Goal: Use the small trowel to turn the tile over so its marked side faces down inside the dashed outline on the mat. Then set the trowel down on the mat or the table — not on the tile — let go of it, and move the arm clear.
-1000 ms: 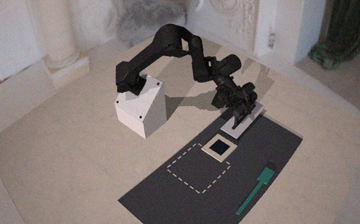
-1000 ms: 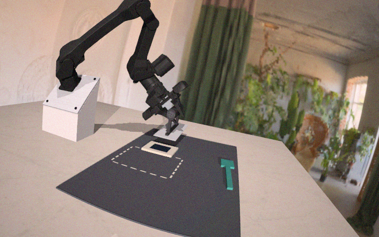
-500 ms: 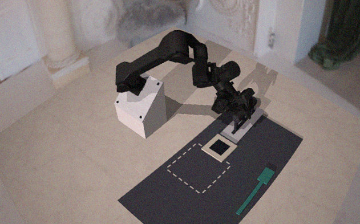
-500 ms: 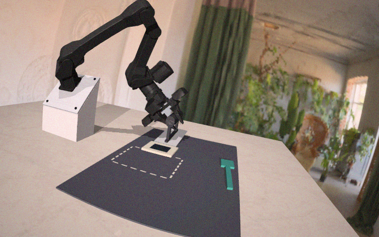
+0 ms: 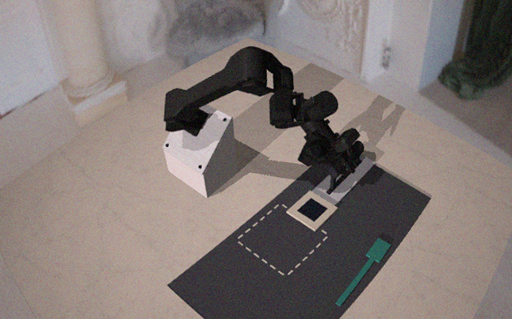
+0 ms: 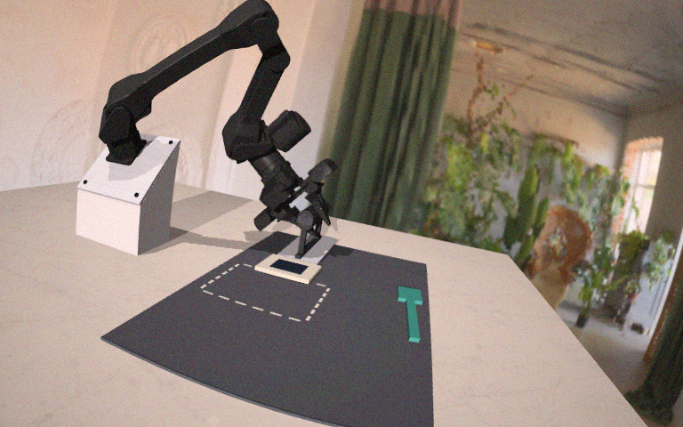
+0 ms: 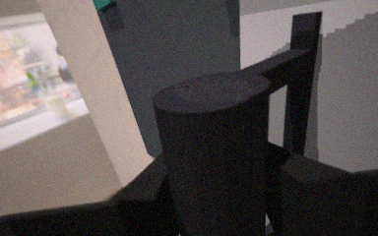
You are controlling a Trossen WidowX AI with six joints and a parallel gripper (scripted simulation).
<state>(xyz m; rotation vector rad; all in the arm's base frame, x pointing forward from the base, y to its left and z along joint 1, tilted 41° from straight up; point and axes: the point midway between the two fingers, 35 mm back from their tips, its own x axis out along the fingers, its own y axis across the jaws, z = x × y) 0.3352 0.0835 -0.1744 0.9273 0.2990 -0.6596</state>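
My gripper tip is 4 cm short of the dark mat, 19 cm to the left of it and 7 cm above it. Round my gripper tip: tile (3 cm behind, 12 cm to the right, 5 cm below); small trowel (3 cm behind, 1 cm below); green t-shaped tool (18 cm ahead, 18 cm to the right, 5 cm below).
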